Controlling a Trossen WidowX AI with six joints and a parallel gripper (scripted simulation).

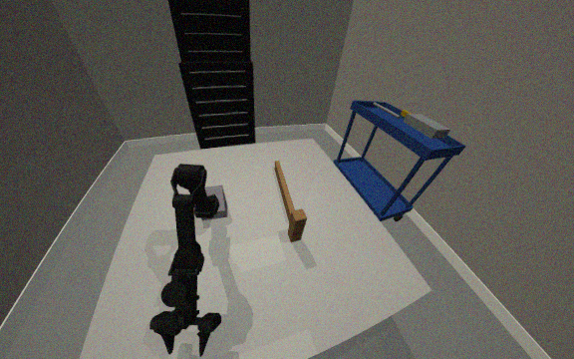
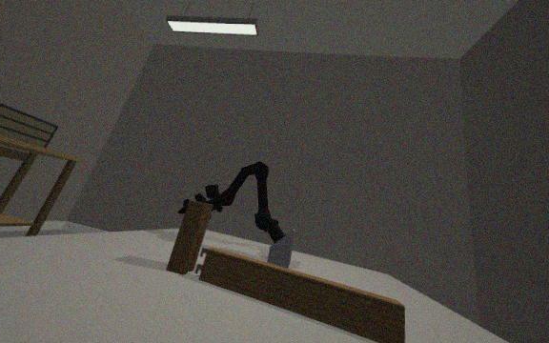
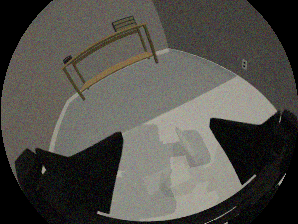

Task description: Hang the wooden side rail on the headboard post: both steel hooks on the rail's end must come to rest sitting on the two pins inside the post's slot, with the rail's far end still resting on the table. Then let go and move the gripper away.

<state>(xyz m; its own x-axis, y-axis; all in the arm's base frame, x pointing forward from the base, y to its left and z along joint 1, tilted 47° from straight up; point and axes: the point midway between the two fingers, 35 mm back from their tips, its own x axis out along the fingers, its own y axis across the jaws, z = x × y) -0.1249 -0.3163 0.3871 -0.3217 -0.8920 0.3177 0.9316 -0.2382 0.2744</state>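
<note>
Right now my gripper tip is 47 cm short of the headboard post, 27 cm to the right of it and 2 cm above it.
</note>
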